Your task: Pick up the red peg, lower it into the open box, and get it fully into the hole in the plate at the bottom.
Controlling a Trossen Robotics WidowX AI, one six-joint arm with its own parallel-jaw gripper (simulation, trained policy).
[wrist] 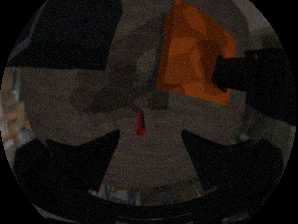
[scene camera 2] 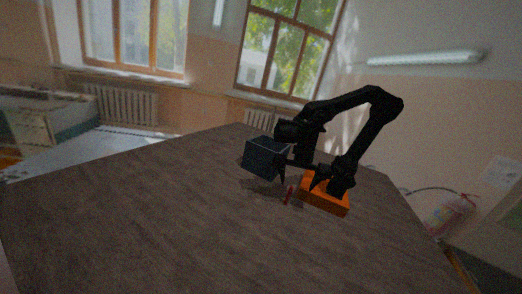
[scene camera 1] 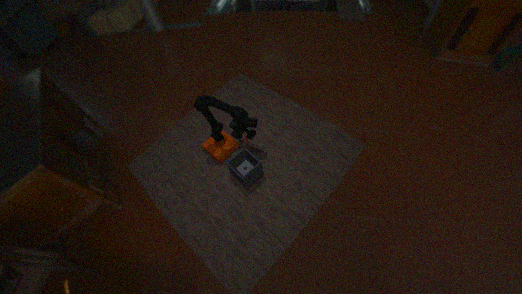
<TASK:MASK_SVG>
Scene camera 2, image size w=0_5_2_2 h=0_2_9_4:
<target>my gripper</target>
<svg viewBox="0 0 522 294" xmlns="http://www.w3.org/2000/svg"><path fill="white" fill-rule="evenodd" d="M276 153L271 165L278 170L282 186L285 180L286 165L315 171L309 192L322 180L325 181L332 178L333 170L330 165L319 163L316 166L311 164L314 158L315 147L306 147L297 143L297 145L294 145L292 154L295 154L294 160L286 159L287 155Z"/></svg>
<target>dark box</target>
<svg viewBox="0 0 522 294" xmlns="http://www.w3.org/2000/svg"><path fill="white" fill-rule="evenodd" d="M246 140L241 168L272 182L279 175L278 170L271 165L272 159L276 153L287 155L287 159L291 144L275 142L274 138L265 134Z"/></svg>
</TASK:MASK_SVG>
